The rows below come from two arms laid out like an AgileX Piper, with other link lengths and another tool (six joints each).
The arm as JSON. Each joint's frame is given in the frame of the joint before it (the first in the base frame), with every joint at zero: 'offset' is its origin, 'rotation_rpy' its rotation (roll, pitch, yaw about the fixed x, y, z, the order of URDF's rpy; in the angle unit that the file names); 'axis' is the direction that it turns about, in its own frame. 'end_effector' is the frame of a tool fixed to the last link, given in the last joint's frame.
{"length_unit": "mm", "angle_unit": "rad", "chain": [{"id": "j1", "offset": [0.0, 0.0, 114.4], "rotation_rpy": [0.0, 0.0, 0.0], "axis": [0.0, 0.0, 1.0]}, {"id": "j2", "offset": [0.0, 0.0, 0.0], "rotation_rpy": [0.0, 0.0, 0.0], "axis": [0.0, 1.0, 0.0]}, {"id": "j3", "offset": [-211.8, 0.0, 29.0], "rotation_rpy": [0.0, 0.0, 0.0], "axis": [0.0, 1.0, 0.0]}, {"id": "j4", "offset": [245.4, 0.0, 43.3], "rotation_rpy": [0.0, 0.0, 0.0], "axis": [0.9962, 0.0, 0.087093]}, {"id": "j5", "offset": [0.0, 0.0, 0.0], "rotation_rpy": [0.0, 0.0, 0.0], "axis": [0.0, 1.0, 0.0]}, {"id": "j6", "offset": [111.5, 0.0, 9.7], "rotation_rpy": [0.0, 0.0, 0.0], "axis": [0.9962, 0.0, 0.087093]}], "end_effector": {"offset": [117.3, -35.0, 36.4], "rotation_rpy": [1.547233, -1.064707, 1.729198]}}
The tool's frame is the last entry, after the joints.
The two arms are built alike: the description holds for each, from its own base.
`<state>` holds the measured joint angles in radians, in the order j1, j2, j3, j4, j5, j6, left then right.
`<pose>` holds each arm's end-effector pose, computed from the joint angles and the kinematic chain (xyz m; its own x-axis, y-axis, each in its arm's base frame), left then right.
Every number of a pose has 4 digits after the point.
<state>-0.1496 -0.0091 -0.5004 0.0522 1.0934 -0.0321 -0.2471 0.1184 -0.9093 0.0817 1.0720 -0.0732</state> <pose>0.1929 -0.0534 0.2110 0.4642 0.4208 0.7794 0.2691 -0.9054 0.3285 0.1602 -0.0583 0.3551 0.2491 0.4600 0.8522 0.0949 -0.8873 0.4513</pose>
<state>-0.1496 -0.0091 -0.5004 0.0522 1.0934 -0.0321 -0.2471 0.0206 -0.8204 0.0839 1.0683 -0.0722</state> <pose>0.1929 -0.0534 0.2110 0.4642 0.4208 0.7794 0.2691 -0.9054 0.3285 0.1546 -0.0565 0.3388 0.2376 0.4608 0.8551 0.0903 -0.8870 0.4529</pose>
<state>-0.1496 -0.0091 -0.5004 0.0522 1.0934 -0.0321 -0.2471 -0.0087 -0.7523 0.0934 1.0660 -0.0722</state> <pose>0.1929 -0.0534 0.2110 0.4642 0.4208 0.7794 0.2691 -0.9054 0.3285 0.1612 -0.0564 0.3183 0.2633 0.4498 0.8535 0.1117 -0.8929 0.4361</pose>
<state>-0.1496 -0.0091 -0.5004 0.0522 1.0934 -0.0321 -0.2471 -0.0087 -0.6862 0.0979 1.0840 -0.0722</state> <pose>0.1929 -0.0534 0.2110 0.4642 0.4208 0.7794 0.2691 -0.9054 0.3285 0.1713 -0.0578 0.2885 0.3299 0.4322 0.8393 0.1498 -0.9018 0.4055</pose>
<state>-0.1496 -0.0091 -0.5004 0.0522 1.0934 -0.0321 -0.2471 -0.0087 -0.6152 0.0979 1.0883 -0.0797</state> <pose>0.1929 -0.0534 0.2110 0.4642 0.4208 0.7794 0.2691 -0.9054 0.3285 0.1804 -0.0598 0.2596 0.3902 0.4239 0.8173 0.1815 -0.9057 0.3831</pose>
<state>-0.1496 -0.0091 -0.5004 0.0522 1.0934 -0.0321 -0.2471 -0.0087 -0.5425 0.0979 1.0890 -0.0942</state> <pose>0.1929 -0.0534 0.2110 0.4642 0.4208 0.7794 0.2691 -0.9054 0.3285 0.1879 -0.0613 0.2304 0.4465 0.4225 0.7887 0.2142 -0.9063 0.3643</pose>
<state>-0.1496 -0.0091 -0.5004 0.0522 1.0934 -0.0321 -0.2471 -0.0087 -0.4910 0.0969 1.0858 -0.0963</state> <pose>0.1929 -0.0534 0.2110 0.4642 0.4208 0.7794 0.2691 -0.9054 0.3285 0.1920 -0.0625 0.2100 0.4833 0.4153 0.7707 0.2311 -0.9096 0.3453</pose>
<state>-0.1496 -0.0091 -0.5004 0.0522 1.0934 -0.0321 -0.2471 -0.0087 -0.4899 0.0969 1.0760 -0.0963</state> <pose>0.1929 -0.0534 0.2110 0.4642 0.4208 0.7794 0.2691 -0.9054 0.3285 0.1929 -0.0629 0.2117 0.4771 0.4162 0.7741 0.2274 -0.9092 0.3487</pose>
